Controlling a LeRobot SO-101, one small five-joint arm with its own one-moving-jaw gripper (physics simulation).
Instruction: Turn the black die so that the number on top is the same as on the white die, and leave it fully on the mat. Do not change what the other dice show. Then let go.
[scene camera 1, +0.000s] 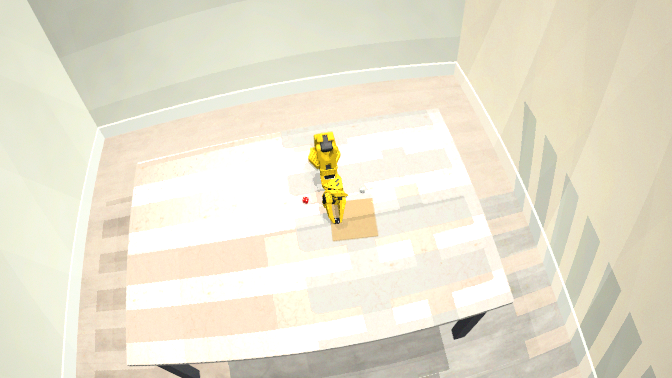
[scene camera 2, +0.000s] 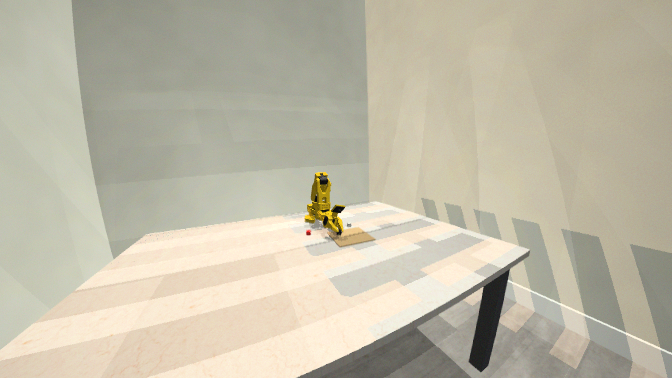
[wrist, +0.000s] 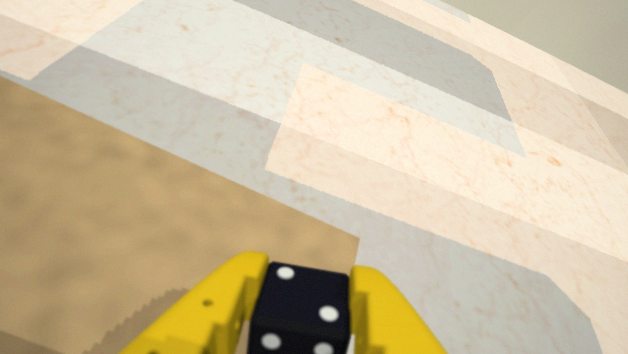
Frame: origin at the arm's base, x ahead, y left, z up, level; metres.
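Seen in the pictures: hand, tool point: (scene camera 1: 339, 221) (scene camera 2: 341, 231) (wrist: 264, 278); arm's base, link origin: (scene camera 1: 325, 162) (scene camera 2: 317, 220).
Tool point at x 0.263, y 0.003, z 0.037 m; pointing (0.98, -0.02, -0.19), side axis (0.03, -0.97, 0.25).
Observation:
Pixels of each thing's middle, then the offset from my tool point to it. Level surfaces: height alone.
- black die, body centre: (wrist: 299, 326) (scene camera 1: 336, 220) dy -0.009, dx -0.005, dz -0.003 m
- tan mat, body centre: (scene camera 1: 353, 219) (scene camera 2: 350, 236) dy +0.044, dx -0.019, dz -0.035 m
- white die, body centre: (scene camera 1: 362, 189) (scene camera 2: 349, 224) dy +0.096, dx -0.120, dz -0.029 m
- red die, body centre: (scene camera 1: 305, 200) (scene camera 2: 308, 232) dy -0.090, dx -0.116, dz -0.029 m
- table, surface height: dz -0.038 m
The black die (wrist: 303, 300) (scene camera 1: 337, 221) is between the jaws of my gripper (wrist: 308, 295) (scene camera 2: 340, 232), which press on its two sides. In the wrist view one face shows two white pips, and part of a second face with pips shows below it. The tan mat (scene camera 1: 357, 228) (scene camera 2: 358, 237) (wrist: 150, 190) lies under and beyond the jaws; the die is over its left part in scene camera 1. Whether the die touches the mat I cannot tell. The white die (scene camera 1: 362, 190) (scene camera 2: 349, 225) lies behind the mat; its number is too small to read.
A red die (scene camera 1: 305, 200) (scene camera 2: 308, 232) lies on the table (scene camera 1: 200, 300) (scene camera 2: 225, 300), left of the arm and the mat. The arm's yellow base stands behind the mat. In the wrist view a mat corner and its far edge show just past the jaws.

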